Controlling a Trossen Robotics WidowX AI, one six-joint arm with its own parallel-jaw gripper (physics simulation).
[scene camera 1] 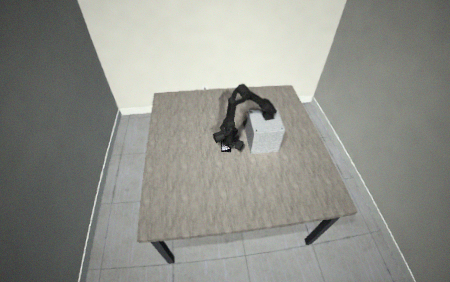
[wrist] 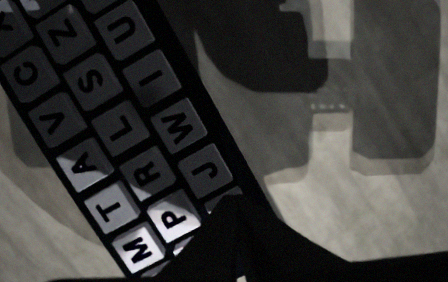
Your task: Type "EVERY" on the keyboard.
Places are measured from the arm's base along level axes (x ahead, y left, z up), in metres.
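Pixels of known places: gripper, fingertip midpoint: (scene camera 1: 229,147) (wrist: 234,205); arm's base, origin of the base link: (scene camera 1: 268,116).
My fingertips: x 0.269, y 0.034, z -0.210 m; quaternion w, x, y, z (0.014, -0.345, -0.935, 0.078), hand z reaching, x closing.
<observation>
For each thing: its top centre in the pictures, then the offset to it from my fingertips. Level surfaces: height alone.
- black keyboard, middle of its top: (wrist: 83,69) (scene camera 1: 226,139) dx +0.005, dy -0.075, dz +0.004 m
- J key, middle of its top: (wrist: 205,172) dx -0.002, dy -0.018, dz +0.004 m
- R key, middle of its top: (wrist: 146,175) dx +0.015, dy -0.032, dz +0.004 m
- V key, middle of its top: (wrist: 53,120) dx +0.026, dy -0.070, dz +0.004 m
- brown table, its level: dz -0.012 m
The black keyboard (scene camera 1: 226,149) (wrist: 215,131) lies on the table under my gripper and runs diagonally across the wrist view. My gripper (scene camera 1: 231,143) (wrist: 234,205) is shut and empty. Its dark fingertips cover most of the E key (wrist: 220,201), beside the J key (wrist: 206,171); its letter is hidden, and I cannot tell whether they touch it. The R key (wrist: 148,172) and the V key (wrist: 56,120) show in the wrist view. A key at the upper left edge shows partly, and I cannot tell whether it is Y.
A light grey box (scene camera 1: 267,141) stands right of the keyboard on the brown table (scene camera 1: 240,200), with the arm's base on it. The arm's shadow darkens the upper keys and the table top in the wrist view. A pale wall (scene camera 1: 215,45) rises behind the table.
</observation>
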